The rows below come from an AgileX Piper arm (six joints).
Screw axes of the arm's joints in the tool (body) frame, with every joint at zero. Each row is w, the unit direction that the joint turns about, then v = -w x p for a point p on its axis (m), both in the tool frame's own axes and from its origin. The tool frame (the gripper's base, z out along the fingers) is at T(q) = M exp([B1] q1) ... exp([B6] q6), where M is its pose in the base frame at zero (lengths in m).
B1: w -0.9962 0 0.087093 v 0 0.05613 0
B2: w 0 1 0 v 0.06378 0 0.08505
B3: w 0 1 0 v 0.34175 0 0.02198
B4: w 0 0 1 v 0 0 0
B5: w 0 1 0 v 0.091 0 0
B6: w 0 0 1 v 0 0 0
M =
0.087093 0 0.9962 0.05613
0 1 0 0
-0.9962 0 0.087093 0.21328
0 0 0 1
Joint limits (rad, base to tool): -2.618..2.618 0..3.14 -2.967..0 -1.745..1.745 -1.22..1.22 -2.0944..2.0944
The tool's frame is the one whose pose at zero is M.
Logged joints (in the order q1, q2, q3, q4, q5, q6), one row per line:
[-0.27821 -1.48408 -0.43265 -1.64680 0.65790 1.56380]
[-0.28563 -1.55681 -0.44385 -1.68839 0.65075 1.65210]
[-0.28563 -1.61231 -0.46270 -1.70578 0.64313 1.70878]
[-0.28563 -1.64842 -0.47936 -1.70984 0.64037 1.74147]
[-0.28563 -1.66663 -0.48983 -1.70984 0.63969 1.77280]
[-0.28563 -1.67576 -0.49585 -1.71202 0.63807 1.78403]
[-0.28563 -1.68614 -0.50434 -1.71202 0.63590 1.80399]
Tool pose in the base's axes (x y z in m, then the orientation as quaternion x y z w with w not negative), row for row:
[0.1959 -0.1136 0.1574 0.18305 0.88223 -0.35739 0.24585]
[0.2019 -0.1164 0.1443 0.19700 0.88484 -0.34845 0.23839]
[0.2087 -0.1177 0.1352 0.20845 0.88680 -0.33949 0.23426]
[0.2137 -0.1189 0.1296 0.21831 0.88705 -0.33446 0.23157]
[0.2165 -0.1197 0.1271 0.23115 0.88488 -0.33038 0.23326]
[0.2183 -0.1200 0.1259 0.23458 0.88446 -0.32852 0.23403]
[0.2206 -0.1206 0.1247 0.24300 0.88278 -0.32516 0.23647]
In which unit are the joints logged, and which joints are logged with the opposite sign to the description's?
The joints are logged in radians. Opposite sign: q2.
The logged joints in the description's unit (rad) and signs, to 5 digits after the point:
[-0.27821 1.48408 -0.43265 -1.64680 0.65790 1.56380]
[-0.28563 1.55681 -0.44385 -1.68839 0.65075 1.65210]
[-0.28563 1.61231 -0.46270 -1.70578 0.64313 1.70878]
[-0.28563 1.64842 -0.47936 -1.70984 0.64037 1.74147]
[-0.28563 1.66663 -0.48983 -1.70984 0.63969 1.77280]
[-0.28563 1.67576 -0.49585 -1.71202 0.63807 1.78403]
[-0.28563 1.68614 -0.50434 -1.71202 0.63590 1.80399]

